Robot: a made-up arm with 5 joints. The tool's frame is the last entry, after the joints.
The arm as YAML. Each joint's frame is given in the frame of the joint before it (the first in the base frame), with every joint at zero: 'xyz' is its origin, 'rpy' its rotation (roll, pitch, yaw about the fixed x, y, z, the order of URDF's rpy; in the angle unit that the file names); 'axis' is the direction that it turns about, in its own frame. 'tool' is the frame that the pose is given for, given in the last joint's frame.
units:
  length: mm
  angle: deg
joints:
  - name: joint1
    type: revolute
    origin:
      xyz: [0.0, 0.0, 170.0]
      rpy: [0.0, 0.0, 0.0]
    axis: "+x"
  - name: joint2
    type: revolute
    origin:
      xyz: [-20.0, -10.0, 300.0]
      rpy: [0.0, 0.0, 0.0]
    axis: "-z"
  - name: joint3
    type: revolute
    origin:
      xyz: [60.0, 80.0, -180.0]
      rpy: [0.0, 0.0, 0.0]
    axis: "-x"
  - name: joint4
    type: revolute
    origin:
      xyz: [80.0, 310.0, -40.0]
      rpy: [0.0, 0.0, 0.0]
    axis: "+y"
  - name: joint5
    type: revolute
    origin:
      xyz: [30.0, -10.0, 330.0]
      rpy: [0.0, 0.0, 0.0]
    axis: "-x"
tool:
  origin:
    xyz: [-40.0, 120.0, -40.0]
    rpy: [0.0, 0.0, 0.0]
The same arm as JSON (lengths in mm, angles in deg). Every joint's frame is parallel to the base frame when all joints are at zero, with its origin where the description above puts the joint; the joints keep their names.
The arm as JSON. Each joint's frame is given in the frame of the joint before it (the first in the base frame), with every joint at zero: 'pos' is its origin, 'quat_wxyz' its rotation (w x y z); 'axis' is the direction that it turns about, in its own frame. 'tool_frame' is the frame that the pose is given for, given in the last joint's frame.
{"length_unit": "mm", "angle_unit": "deg", "joints": [
  {"joint": "joint1", "pos": [0.0, 0.0, 170.0], "quat_wxyz": [1.0, 0.0, 0.0, 0.0], "axis": [1.0, 0.0, 0.0]},
  {"joint": "joint2", "pos": [-20.0, -10.0, 300.0], "quat_wxyz": [1.0, 0.0, 0.0, 0.0], "axis": [0.0, 0.0, -1.0]},
  {"joint": "joint3", "pos": [60.0, 80.0, -180.0], "quat_wxyz": [1.0, 0.0, 0.0, 0.0], "axis": [-1.0, 0.0, 0.0]},
  {"joint": "joint4", "pos": [80.0, 310.0, -40.0], "quat_wxyz": [1.0, 0.0, 0.0, 0.0], "axis": [0.0, 1.0, 0.0]},
  {"joint": "joint5", "pos": [30.0, -10.0, 330.0], "quat_wxyz": [1.0, 0.0, 0.0, 0.0], "axis": [-1.0, 0.0, 0.0]}
], "tool_frame": {"pos": [-40.0, 120.0, -40.0], "quat_wxyz": [1.0, 0.0, 0.0, 0.0]}}

